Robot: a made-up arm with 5 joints.
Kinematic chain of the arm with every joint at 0, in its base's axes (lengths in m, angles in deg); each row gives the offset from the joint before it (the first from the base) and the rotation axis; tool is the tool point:
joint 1: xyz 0 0 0.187 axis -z
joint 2: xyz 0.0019 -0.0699 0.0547 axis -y
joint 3: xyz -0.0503 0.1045 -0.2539 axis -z
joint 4: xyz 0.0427 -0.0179 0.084 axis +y
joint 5: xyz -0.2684 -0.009 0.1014 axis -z
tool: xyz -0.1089 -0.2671 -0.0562
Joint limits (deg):
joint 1: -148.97..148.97
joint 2: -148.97..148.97
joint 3: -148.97..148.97
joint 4: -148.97..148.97
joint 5: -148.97..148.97
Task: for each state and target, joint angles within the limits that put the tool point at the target. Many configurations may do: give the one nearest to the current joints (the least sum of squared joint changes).
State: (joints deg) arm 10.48 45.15 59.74 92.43 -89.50
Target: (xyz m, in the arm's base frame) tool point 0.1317 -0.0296 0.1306
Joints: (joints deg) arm 1.17 43.12 53.68 70.57 -121.46
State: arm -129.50 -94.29 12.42 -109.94 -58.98
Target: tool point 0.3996 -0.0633 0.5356
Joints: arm -131.56 -110.24 29.02 -100.66 -31.40
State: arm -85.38 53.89 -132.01 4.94 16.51
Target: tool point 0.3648 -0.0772 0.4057
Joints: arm -67.23 55.67 -93.12 19.18 30.43
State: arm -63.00 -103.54 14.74 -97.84 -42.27
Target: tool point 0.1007 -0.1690 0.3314
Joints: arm -84.41 -101.71 0.79 -86.32 -86.62
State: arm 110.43 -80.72 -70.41 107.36 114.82
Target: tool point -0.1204 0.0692 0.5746
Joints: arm 122.51 -53.25 -89.64 53.73 123.97
